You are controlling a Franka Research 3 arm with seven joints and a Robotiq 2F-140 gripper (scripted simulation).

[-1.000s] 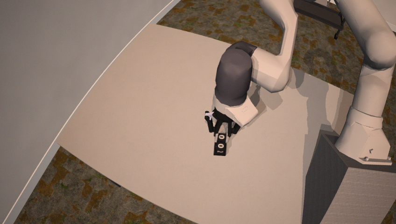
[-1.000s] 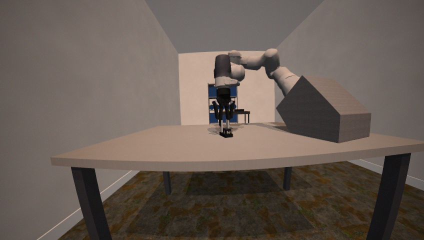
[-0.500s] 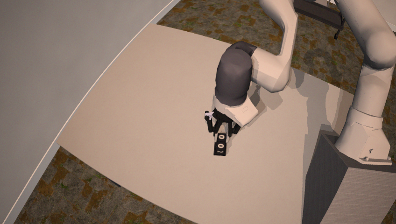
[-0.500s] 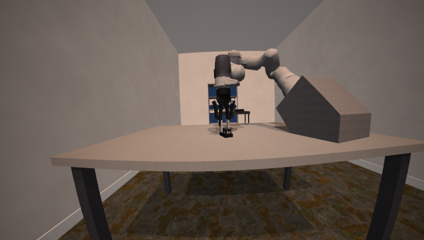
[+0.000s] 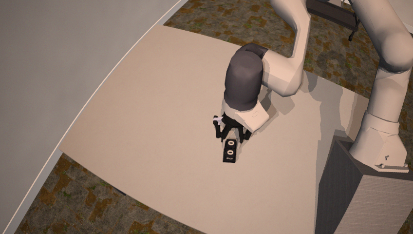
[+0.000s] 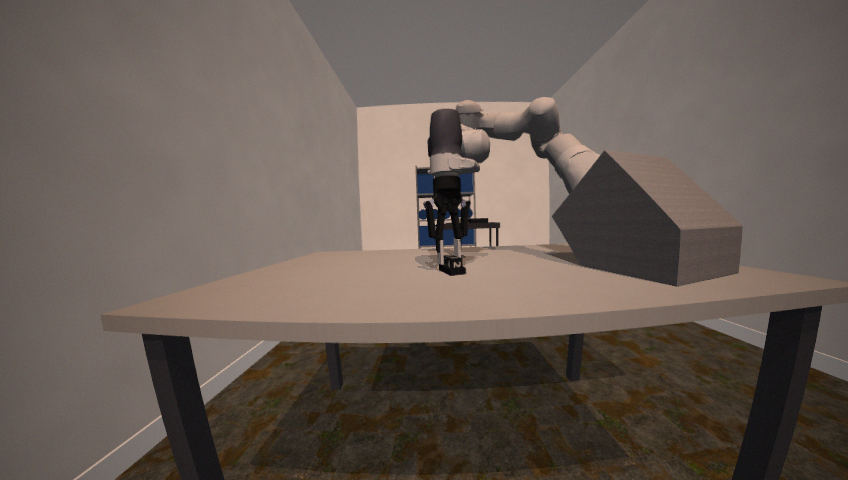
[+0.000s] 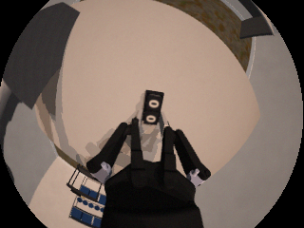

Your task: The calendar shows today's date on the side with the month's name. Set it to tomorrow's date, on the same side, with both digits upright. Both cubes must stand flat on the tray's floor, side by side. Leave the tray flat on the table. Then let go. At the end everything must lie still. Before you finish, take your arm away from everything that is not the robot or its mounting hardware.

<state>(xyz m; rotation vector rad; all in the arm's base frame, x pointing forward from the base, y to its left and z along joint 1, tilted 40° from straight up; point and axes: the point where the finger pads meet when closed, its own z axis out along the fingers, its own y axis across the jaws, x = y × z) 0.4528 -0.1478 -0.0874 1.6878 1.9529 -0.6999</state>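
My gripper is now 40 mm above the tray and 20 mm to the right of it.
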